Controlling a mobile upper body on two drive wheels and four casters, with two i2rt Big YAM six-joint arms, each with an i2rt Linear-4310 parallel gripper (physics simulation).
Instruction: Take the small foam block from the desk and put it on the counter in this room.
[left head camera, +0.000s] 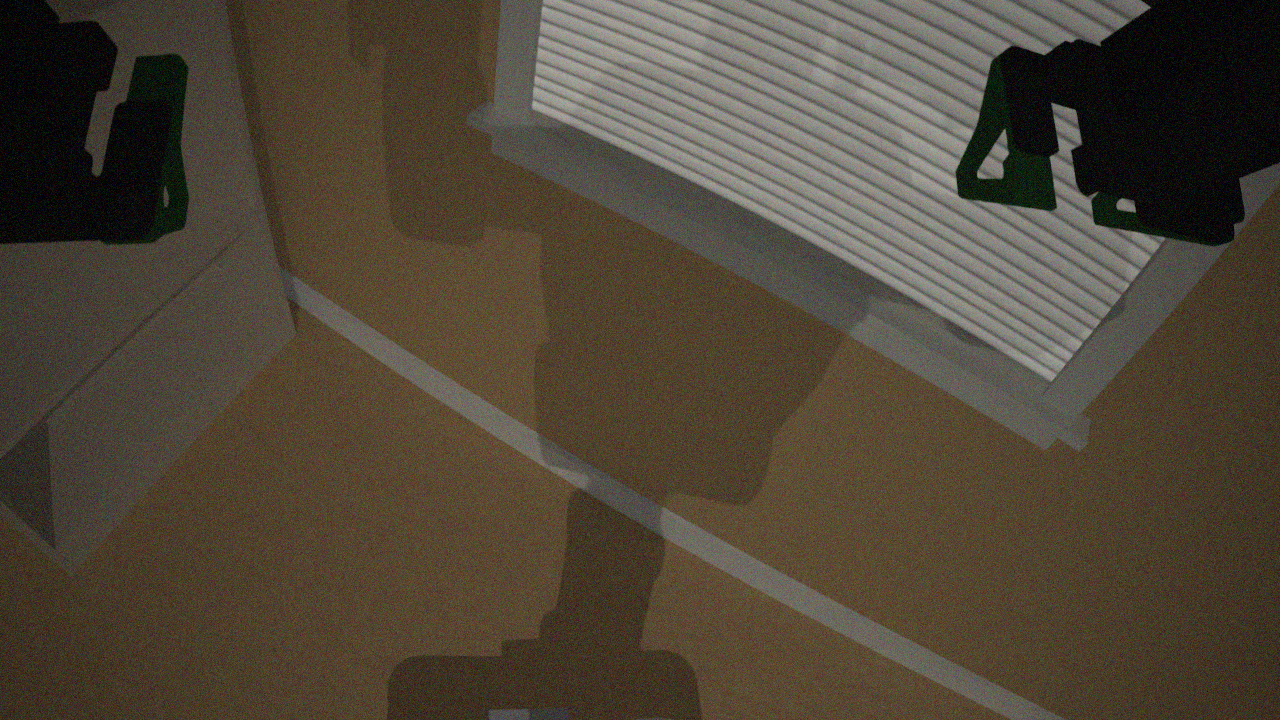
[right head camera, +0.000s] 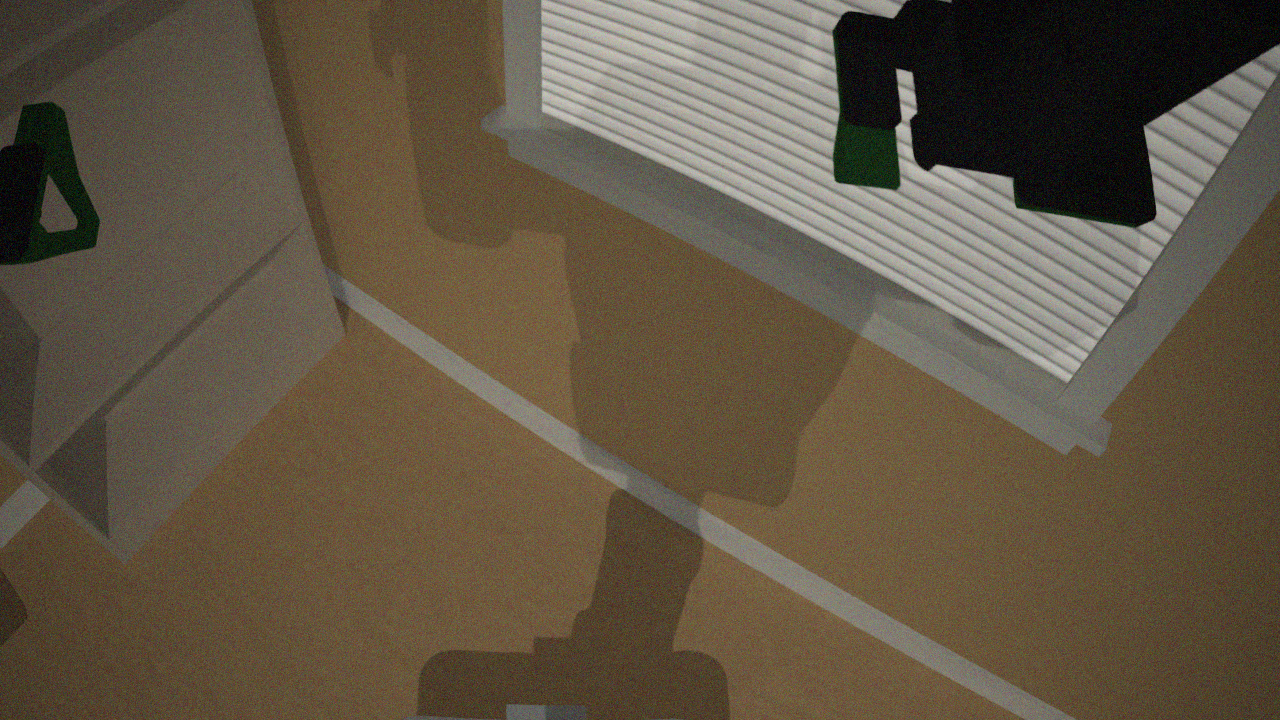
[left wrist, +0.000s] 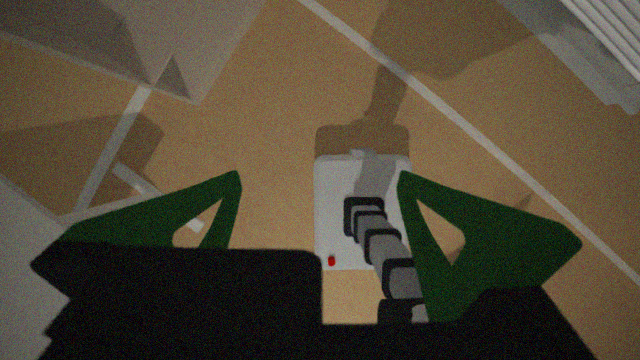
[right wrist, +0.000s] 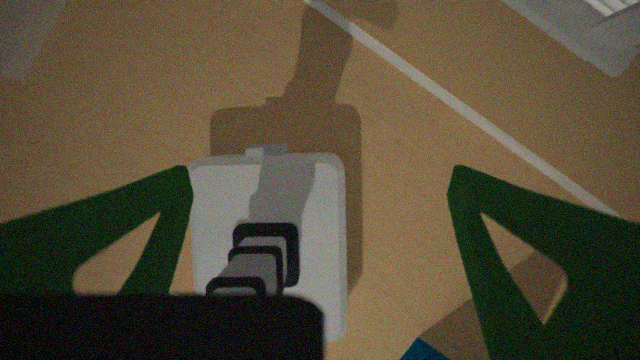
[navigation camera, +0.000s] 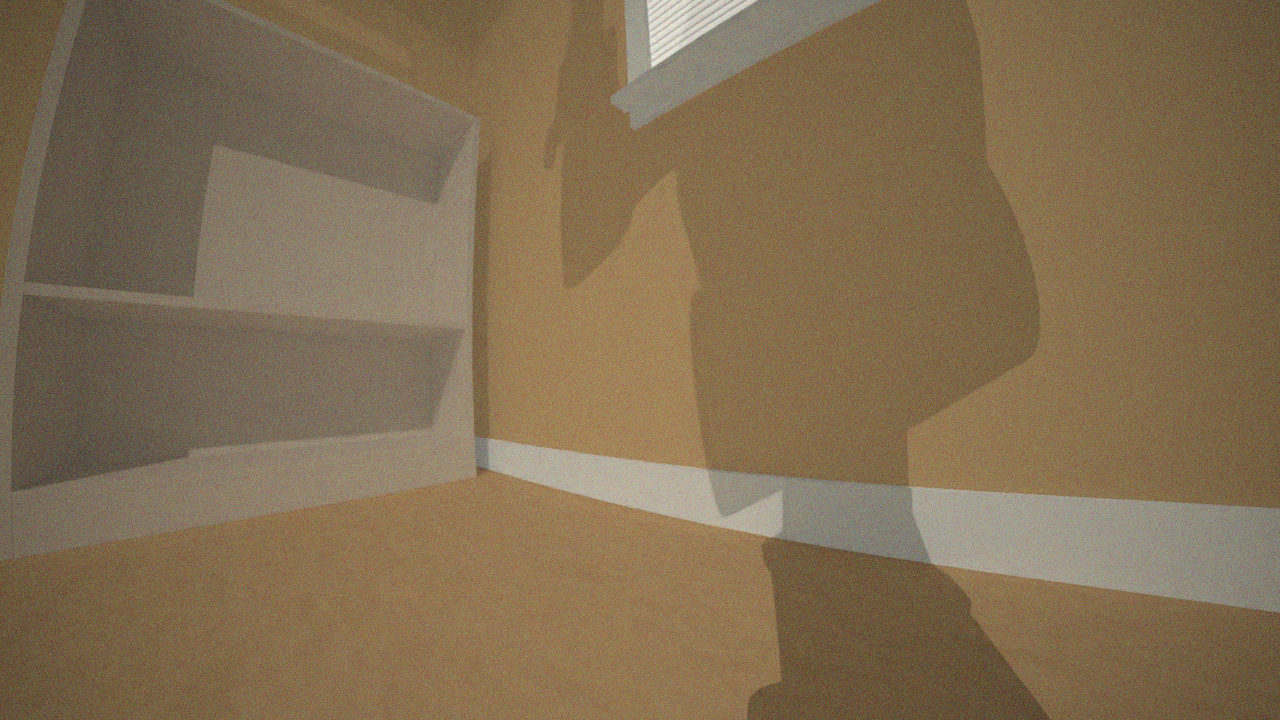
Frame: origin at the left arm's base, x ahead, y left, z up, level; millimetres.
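Where they show: left gripper, fingertip midpoint: (left head camera: 88, 217) (right head camera: 23, 238) (left wrist: 319, 179); right gripper, fingertip midpoint: (left head camera: 1031, 199) (right head camera: 932, 181) (right wrist: 320, 180).
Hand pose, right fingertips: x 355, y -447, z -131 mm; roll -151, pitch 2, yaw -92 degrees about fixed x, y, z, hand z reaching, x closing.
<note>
Each offset is from my right fingertips to the centre of the thing. "spot": to the spot under its first point. Level surfaces: height alone.
The small foam block and its resting place do not show in these views. A pale surface that looks like a corner of the desk {dz -559 mm} (left wrist: 22, 295) lies at the lower left of the left wrist view, with a white foot bar (left wrist: 132, 179) on the floor beside it. I cannot make out a counter for certain. My left gripper (left wrist: 319, 179) is open, with its green fingers wide apart and nothing between them; part of it shows at the left of both head views. My right gripper (right wrist: 320, 180) (left head camera: 1060, 201) (right head camera: 971, 192) is open and empty.
A pale shelf unit {spot: dx +545, dy +1013, dz -1180 mm} (left head camera: 152, 447) (right head camera: 205, 429) (left wrist: 220, 55) (navigation camera: 268, 503) stands at the left against the wall. A window frame {spot: dx +239, dy -298, dz -503 mm} (left head camera: 948, 380) (right head camera: 966, 385) with blinds is on the wall above a white baseboard {spot: dx +279, dy -249, dz -1191 mm} (left head camera: 760, 568) (navigation camera: 1074, 548). A blue corner {spot: dx -799, dy -335, dz -1181 mm} (right wrist: 424, 351) shows in the right wrist view.
</note>
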